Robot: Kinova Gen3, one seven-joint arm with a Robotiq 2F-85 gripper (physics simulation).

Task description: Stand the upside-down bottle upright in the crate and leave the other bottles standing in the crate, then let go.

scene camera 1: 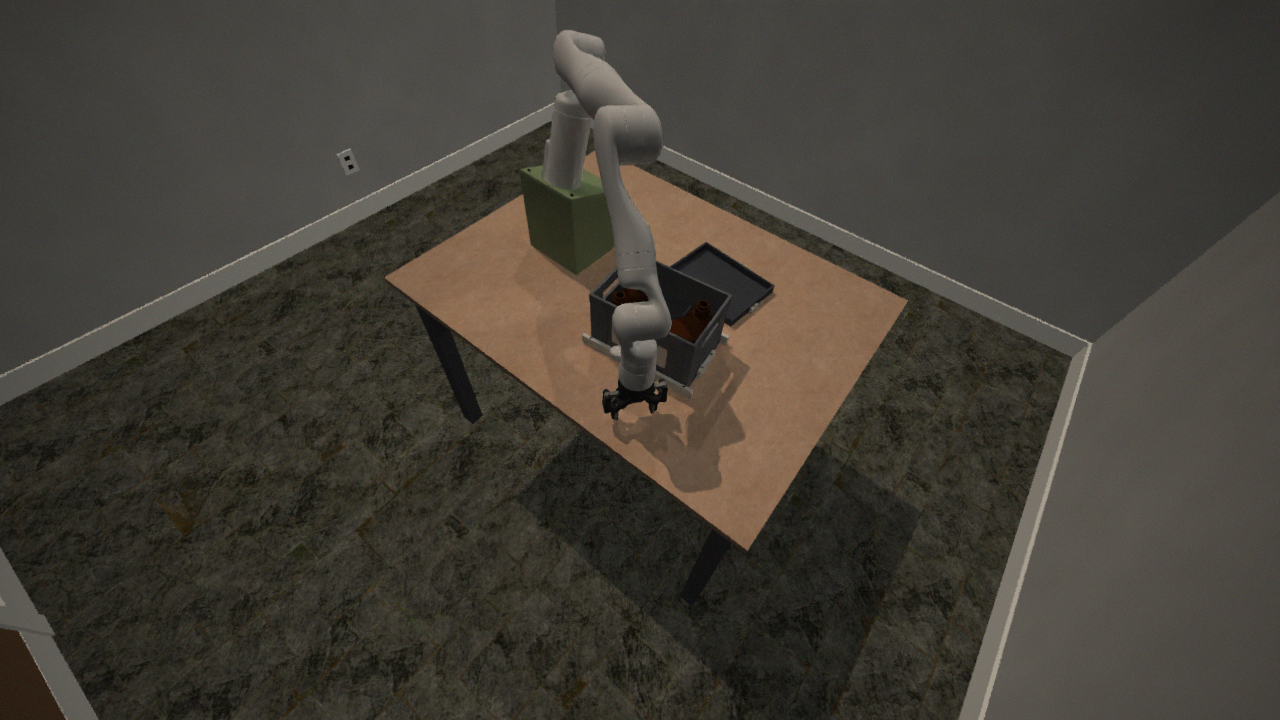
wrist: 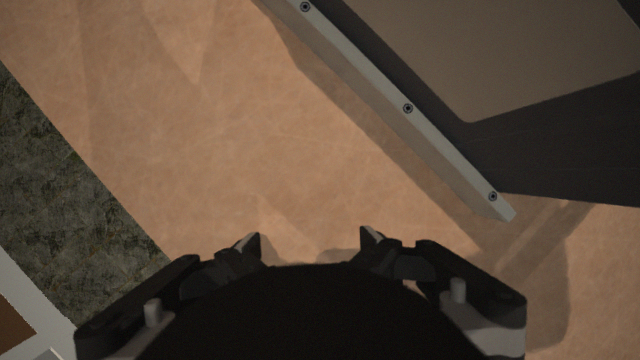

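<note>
The dark grey crate (scene camera 1: 684,362) (wrist: 560,145) stands near the middle of the table. In the scene view, one brown bottle (scene camera 1: 701,310) shows its neck pointing up at the crate's right end. Another brown bottle (scene camera 1: 620,295) shows partly at the left end. The arm hides the middle of the crate, and I cannot tell which bottle is upside down. My gripper (scene camera 1: 634,410) (wrist: 310,241) is open and empty. It hangs outside the crate, past its long near side, above the table near the front edge. No bottle shows in the wrist view.
A light grey rail (scene camera 1: 677,387) (wrist: 408,108) runs along the crate's foot. A dark flat tray (scene camera 1: 753,306) lies behind the crate on the wooden table (scene camera 1: 805,358). The green base block (scene camera 1: 563,228) carries the arm at the back left. The table edge drops to the floor near the gripper.
</note>
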